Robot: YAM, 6 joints.
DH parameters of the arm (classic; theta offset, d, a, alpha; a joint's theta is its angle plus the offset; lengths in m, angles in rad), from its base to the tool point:
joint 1: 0 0.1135 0.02 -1.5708
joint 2: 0 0 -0.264 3.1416
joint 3: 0.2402 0 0.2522 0
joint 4: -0.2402 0 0.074 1.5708
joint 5: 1.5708 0 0 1.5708
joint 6: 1.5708 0.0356 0 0
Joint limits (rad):
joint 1: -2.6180..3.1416
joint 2: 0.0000..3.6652
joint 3: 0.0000..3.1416
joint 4: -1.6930..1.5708
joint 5: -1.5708..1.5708
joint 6: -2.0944..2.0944
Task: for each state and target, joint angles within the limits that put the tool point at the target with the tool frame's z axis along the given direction. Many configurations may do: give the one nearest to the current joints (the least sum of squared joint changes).
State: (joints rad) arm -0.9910 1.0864 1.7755 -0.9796 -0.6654 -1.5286
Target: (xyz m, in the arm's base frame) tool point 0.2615 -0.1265 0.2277 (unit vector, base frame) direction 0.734 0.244 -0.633
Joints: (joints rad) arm -0.5214 1.4248 0.9156 -0.3786 -0.6156 -1.5286
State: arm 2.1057 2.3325 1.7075 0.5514 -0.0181 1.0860
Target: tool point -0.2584 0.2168 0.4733 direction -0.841 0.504 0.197
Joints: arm 2.4254 1.4562 1.5210 0.1366 -0.1729 1.0860
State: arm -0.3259 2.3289 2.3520 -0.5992 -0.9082 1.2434
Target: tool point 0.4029 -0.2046 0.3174 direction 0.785 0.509 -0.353
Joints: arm -0.5360 1.9951 1.8495 -0.5593 -0.9946 1.2434
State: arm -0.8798 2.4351 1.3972 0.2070 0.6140 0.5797
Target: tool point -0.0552 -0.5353 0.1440 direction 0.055 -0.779 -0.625
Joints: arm -1.6829 2.3966 1.8355 -0.1221 -0.1423 0.5797
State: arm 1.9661 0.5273 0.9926 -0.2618 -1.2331 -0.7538
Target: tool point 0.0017 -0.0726 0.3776 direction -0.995 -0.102 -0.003
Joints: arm 2.0645 0.1109 1.0763 -0.9733 -1.1793 -0.7538
